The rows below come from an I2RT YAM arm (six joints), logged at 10 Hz.
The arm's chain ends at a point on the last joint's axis. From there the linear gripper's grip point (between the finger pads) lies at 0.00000 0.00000 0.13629 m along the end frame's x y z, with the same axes.
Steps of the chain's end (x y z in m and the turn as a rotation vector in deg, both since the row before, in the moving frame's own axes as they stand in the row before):
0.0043 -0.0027 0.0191 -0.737 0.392 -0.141
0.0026 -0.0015 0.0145 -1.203 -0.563 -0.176
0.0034 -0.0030 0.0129 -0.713 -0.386 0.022
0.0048 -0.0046 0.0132 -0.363 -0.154 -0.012
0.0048 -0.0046 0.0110 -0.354 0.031 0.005
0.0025 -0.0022 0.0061 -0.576 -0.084 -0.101
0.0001 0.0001 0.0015 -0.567 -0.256 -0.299
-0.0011 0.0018 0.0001 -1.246 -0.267 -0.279
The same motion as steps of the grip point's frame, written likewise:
0.0052 -0.0009 0.0191 -0.737 0.392 -0.141
0.0013 0.0014 0.0145 -1.203 -0.563 -0.176
0.0025 -0.0013 0.0129 -0.713 -0.386 0.022
0.0044 -0.0037 0.0132 -0.363 -0.154 -0.012
0.0049 -0.0038 0.0110 -0.354 0.031 0.005
0.0023 -0.0008 0.0061 -0.576 -0.084 -0.101
-0.0005 0.0015 0.0015 -0.567 -0.256 -0.299
-0.0017 0.0048 0.0001 -1.246 -0.267 -0.279

